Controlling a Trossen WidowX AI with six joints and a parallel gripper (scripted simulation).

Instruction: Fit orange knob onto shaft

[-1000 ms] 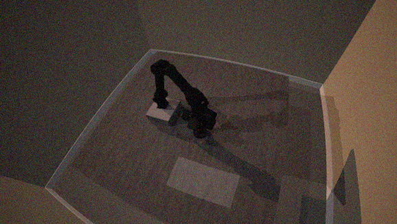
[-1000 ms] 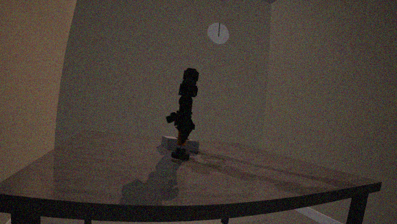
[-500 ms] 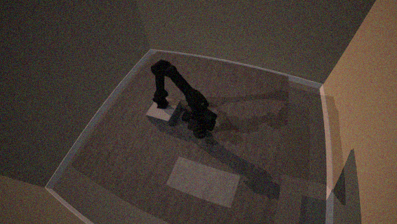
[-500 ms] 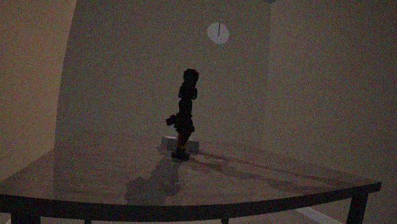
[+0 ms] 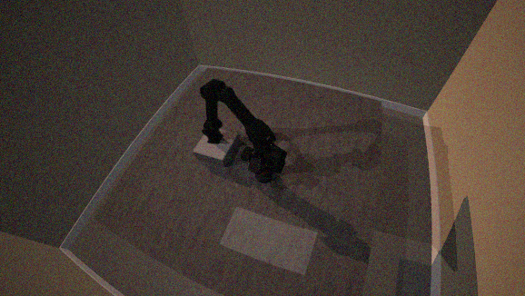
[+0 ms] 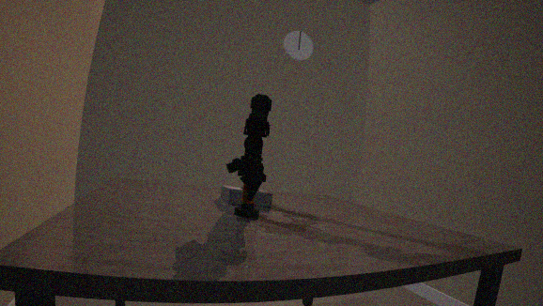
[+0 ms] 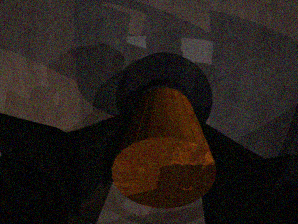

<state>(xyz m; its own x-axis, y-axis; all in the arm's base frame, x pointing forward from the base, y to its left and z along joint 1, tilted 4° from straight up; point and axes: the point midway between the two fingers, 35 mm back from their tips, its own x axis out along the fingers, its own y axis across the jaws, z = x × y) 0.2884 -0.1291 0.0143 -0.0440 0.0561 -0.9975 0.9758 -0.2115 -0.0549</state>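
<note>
Now: gripper tip 2 cm above the dark round pedestal. Round my gripper tip: orange knob (3 cm above).
</note>
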